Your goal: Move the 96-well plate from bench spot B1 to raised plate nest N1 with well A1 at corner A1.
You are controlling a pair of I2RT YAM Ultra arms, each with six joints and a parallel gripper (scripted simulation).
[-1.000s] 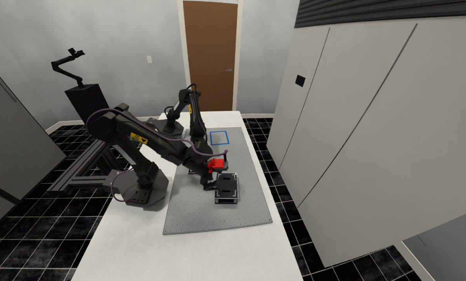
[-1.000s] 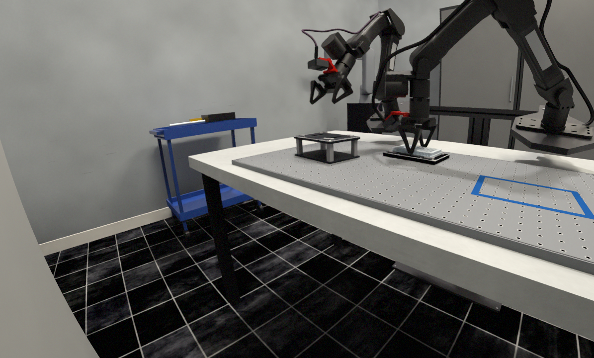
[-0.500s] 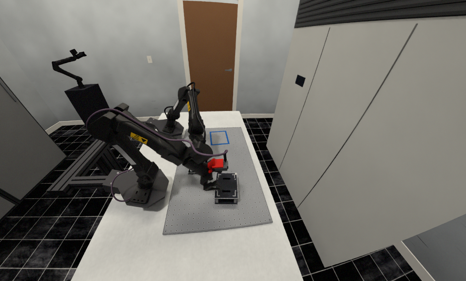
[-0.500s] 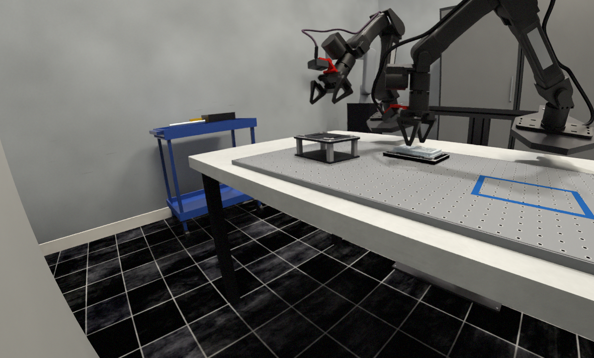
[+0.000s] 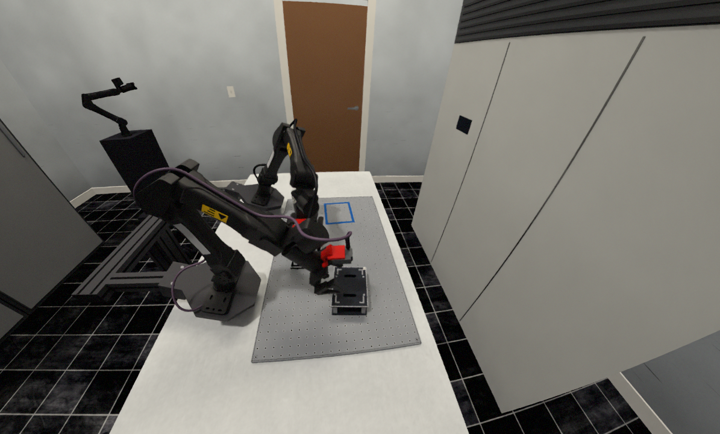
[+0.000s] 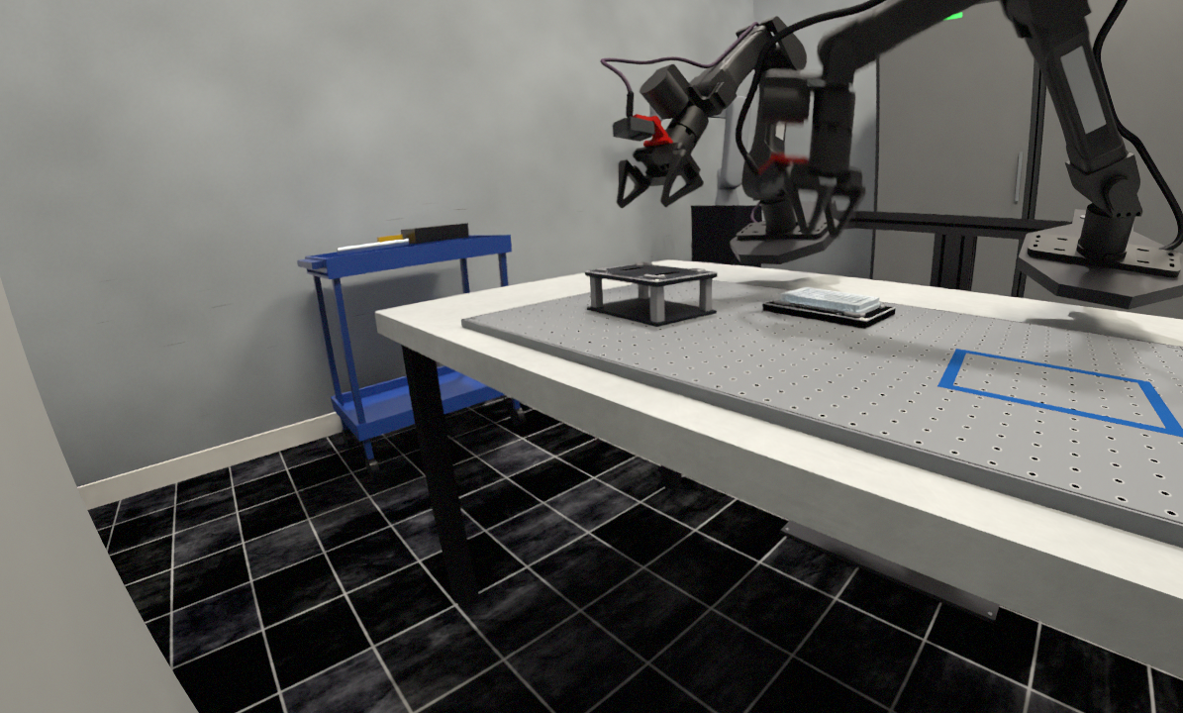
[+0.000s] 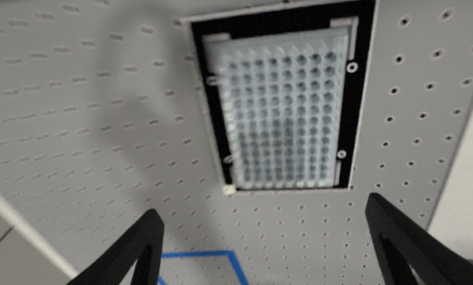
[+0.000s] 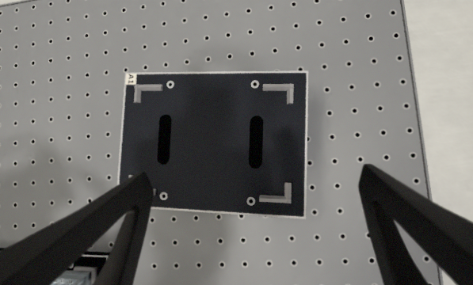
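Now: right hand 130 mm past the clear 96-well plate, 250 mm to the right of it and 150 mm above it. The rest, counted from my right hand: black nest plate 130 mm behind, 250 mm to the left, 160 mm below.
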